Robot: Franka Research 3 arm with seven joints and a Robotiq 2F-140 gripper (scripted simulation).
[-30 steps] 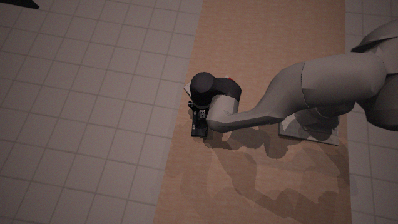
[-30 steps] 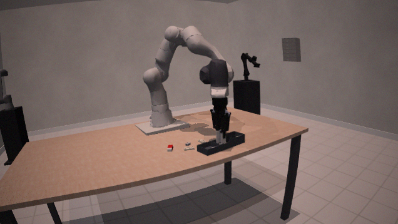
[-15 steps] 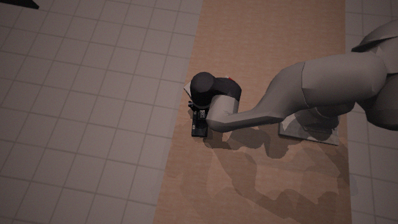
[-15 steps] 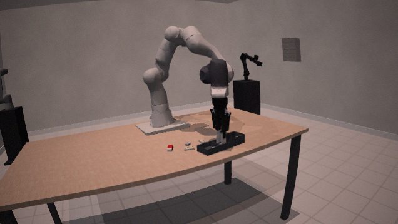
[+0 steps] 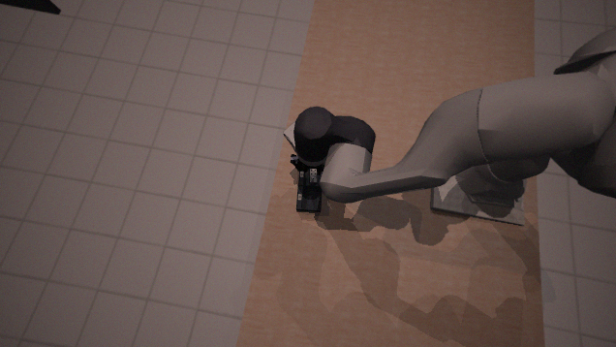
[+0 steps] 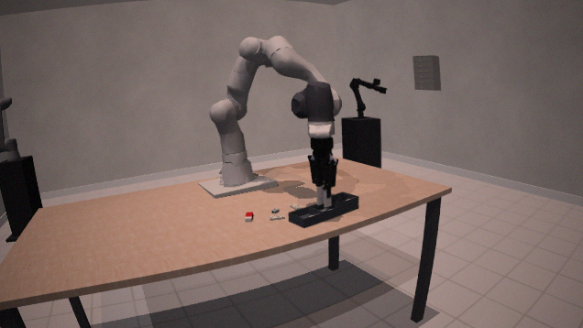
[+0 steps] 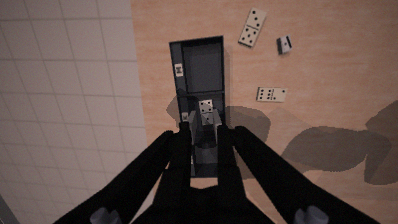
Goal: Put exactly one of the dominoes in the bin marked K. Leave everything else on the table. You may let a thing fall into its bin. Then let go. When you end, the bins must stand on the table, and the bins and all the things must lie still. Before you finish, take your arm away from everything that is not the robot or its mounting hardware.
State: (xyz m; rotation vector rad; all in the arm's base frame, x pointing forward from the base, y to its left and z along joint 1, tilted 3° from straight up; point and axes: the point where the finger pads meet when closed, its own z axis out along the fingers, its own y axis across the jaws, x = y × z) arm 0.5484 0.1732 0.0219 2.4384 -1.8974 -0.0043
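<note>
The bin is 4 cm below my hand. Also, from my hand: red-and-white block: 9 cm behind, 25 cm to the right, 6 cm below; then white domino: 1 cm to the right, 6 cm below; then grey piece: 11 cm behind, 14 cm to the right, 6 cm below.
</note>
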